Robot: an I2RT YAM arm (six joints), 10 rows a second.
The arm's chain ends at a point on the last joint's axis. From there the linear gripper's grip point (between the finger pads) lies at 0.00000 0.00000 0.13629 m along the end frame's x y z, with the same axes.
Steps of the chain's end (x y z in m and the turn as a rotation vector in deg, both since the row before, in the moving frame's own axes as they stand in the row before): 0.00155 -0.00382 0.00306 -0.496 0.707 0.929; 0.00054 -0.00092 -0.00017 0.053 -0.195 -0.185; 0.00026 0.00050 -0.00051 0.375 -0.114 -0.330; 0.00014 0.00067 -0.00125 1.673 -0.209 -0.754; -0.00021 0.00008 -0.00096 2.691 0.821 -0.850; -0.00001 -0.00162 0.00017 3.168 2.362 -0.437; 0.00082 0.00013 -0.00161 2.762 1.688 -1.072
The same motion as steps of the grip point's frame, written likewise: 0.00322 -0.00263 0.00304 -0.496 0.707 0.929; 0.00008 -0.00105 -0.00017 0.053 -0.195 -0.185; -0.00001 -0.00039 -0.00051 0.375 -0.114 -0.330; -0.00038 -0.00331 -0.00131 1.673 -0.209 -0.754; 0.00169 -0.00633 -0.00112 2.691 0.821 -0.850; 0.00558 -0.00917 -0.00015 3.168 2.362 -0.437; 0.00477 -0.00647 -0.00183 2.762 1.688 -1.072
